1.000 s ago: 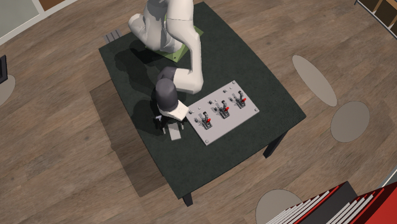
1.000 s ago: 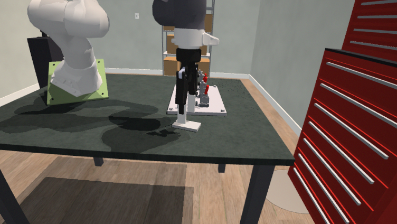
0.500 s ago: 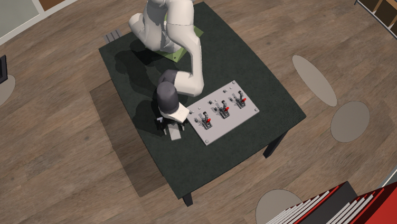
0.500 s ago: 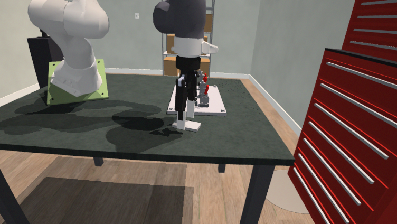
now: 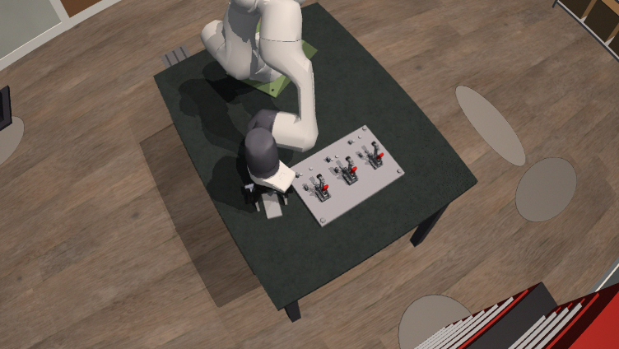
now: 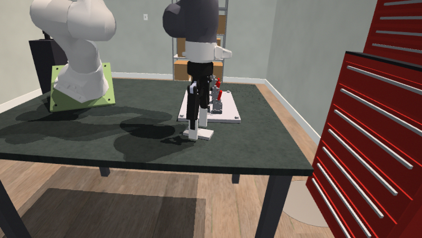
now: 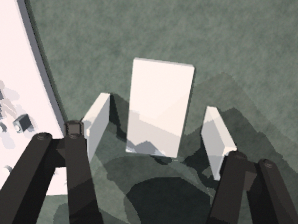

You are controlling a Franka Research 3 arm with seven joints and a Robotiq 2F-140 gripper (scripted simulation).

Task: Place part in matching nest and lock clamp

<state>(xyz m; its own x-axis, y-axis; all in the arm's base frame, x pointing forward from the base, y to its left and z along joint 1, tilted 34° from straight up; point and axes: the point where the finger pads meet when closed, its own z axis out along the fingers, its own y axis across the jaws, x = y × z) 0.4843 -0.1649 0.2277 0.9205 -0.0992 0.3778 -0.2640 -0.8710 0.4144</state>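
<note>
My hand is 30 mm above the part. The rest, counted from my hand: light grey fixture plate 270 mm to the left, 30 mm below, 30 mm ahead; then clamp 380 mm to the left, 50 mm ahead, 20 mm above.
</note>
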